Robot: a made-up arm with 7 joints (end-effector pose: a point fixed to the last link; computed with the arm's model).
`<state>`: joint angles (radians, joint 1 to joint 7).
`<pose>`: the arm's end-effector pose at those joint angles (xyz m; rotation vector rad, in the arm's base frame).
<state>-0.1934 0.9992 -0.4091 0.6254 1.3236 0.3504 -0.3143</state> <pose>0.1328 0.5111 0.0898 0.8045 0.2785 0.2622</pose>
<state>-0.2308 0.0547 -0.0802 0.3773 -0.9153 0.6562 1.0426</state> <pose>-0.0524 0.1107 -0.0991 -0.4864 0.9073 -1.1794</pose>
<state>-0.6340 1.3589 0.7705 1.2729 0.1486 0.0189 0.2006</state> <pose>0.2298 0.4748 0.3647 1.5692 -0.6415 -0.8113</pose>
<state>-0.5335 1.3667 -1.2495 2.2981 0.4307 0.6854 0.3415</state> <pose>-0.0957 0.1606 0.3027 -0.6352 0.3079 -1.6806</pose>
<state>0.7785 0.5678 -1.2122 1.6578 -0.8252 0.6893 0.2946</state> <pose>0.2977 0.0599 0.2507 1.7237 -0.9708 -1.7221</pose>
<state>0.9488 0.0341 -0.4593 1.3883 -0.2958 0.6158 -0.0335</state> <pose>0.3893 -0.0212 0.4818 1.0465 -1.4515 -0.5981</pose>
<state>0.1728 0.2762 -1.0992 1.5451 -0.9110 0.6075 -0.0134</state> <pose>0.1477 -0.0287 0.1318 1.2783 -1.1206 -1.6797</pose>
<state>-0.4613 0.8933 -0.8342 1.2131 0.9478 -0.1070 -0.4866</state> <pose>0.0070 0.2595 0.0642 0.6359 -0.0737 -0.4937</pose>
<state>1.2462 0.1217 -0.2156 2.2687 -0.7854 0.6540 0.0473</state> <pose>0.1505 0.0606 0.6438 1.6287 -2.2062 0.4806</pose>
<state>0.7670 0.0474 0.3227 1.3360 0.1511 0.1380 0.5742</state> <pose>0.3931 0.1834 0.4779 0.2528 -1.8479 -0.2483</pose>
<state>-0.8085 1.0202 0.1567 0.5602 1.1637 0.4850 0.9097</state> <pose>-0.0395 0.5726 0.1313 -0.0263 0.0147 0.1921</pose>
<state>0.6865 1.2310 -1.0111 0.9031 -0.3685 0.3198 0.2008</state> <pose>0.2860 0.4945 0.2329 1.5824 0.2000 -1.3658</pose>
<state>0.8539 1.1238 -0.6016 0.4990 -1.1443 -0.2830 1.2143</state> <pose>0.2730 0.5642 0.2924 0.6153 0.7870 -1.7275</pose>
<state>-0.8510 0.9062 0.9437 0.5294 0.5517 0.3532 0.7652</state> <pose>-0.0615 0.6158 0.1935 0.4754 -0.0640 0.2527</pose>
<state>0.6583 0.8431 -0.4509 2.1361 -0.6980 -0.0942 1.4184</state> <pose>0.2284 0.1432 0.3991 1.3963 -0.6760 -2.5244</pose>
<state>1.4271 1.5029 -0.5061 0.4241 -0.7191 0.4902 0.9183</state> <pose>0.1573 0.6962 0.5246 1.0845 0.2403 -0.1079</pose>
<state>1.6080 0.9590 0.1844 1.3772 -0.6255 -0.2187 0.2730</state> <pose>0.1921 0.3771 0.7624 2.5613 -1.5098 0.2551</pose>
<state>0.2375 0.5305 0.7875 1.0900 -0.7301 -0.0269 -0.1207</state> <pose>0.2964 0.4441 0.2494 1.7654 -0.5078 -0.0442</pose>
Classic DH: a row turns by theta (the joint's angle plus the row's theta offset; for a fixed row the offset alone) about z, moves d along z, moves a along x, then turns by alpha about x. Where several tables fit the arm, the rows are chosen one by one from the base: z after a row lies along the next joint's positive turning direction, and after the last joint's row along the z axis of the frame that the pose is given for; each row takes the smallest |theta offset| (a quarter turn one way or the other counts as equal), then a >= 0, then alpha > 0; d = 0 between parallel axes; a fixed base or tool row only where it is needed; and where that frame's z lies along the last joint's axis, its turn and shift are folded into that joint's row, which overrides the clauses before.
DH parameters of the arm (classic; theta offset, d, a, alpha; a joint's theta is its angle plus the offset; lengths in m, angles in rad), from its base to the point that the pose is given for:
base (fixed): 0 0.472 -0.016 1.5708
joint 1: -1.5708 -0.162 0.003 -1.5708
joint 2: -1.5708 0.028 0.011 1.5708
joint 3: -1.5708 -0.282 0.03 -1.5708
joint 4: 0 0.017 -0.029 1.5708
joint 5: 0 -0.248 0.007 1.5708
joint 6: -1.5708 -0.041 0.024 -1.5708
joint 7: 1.3048 -0.0488 0.0131 -1.748
tool (fixed): 1.0581 -0.0101 0 0

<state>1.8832 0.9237 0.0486 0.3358 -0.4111 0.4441 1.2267</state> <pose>0.3241 0.5417 0.7137 0.5082 -1.2924 -0.3791</pose>
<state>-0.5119 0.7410 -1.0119 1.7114 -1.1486 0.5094 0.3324</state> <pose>-0.0904 0.1350 0.0881 0.7119 -0.4434 -2.4288</pose>
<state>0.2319 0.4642 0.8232 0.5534 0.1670 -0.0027 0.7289</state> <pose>0.2690 0.4428 0.1350 0.2987 -0.9106 0.1732</pose>
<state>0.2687 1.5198 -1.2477 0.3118 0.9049 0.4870 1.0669</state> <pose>0.0744 0.6830 0.3025 0.3497 0.5179 -0.2406</pose>
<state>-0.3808 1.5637 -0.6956 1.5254 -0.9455 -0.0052 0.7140</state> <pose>0.0472 0.4486 0.1916 0.5599 0.6929 -2.8065</pose>
